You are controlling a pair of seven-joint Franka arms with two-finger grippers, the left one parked.
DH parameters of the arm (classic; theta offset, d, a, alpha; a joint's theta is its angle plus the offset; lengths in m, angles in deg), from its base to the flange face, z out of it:
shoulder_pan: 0 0.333 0 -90
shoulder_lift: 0 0 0 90
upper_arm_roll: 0 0.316 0.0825 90
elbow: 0 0 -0.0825 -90
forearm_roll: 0 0.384 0 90
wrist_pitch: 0 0 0.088 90
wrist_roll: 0 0.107 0 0
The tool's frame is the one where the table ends.
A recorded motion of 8 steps. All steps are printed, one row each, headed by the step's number.
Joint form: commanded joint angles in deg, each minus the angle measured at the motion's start. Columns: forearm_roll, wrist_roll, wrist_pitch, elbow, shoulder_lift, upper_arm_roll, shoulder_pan.
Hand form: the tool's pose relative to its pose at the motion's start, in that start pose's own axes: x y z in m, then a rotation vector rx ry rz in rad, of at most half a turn. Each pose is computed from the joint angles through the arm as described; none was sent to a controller.
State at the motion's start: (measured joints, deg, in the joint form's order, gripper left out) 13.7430 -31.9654 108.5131 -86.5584 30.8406 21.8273 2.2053
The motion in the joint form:
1: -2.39 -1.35 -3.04 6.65 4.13 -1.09 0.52
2: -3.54 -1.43 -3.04 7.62 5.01 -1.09 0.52
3: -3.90 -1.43 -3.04 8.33 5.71 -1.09 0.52
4: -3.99 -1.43 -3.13 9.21 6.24 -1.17 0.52
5: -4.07 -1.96 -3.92 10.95 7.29 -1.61 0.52
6: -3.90 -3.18 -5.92 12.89 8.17 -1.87 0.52
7: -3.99 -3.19 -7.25 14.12 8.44 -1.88 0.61
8: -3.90 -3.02 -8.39 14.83 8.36 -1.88 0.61
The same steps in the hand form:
1: 0.0092 0.0224 -0.0070 -0.0160 -0.0151 -0.0267
2: 0.0106 0.0279 -0.0058 -0.0295 -0.0206 -0.0316
3: 0.0118 0.0317 -0.0043 -0.0319 -0.0208 -0.0316
4: 0.0133 0.0348 -0.0059 -0.0340 -0.0157 -0.0304
5: 0.0140 0.0426 -0.0086 -0.0333 -0.0144 -0.0325
6: 0.0141 0.0465 -0.0124 -0.0199 -0.0237 -0.0497
7: 0.0153 0.0455 -0.0172 -0.0159 -0.0293 -0.0534
8: 0.0152 0.0435 -0.0221 -0.0111 -0.0338 -0.0526

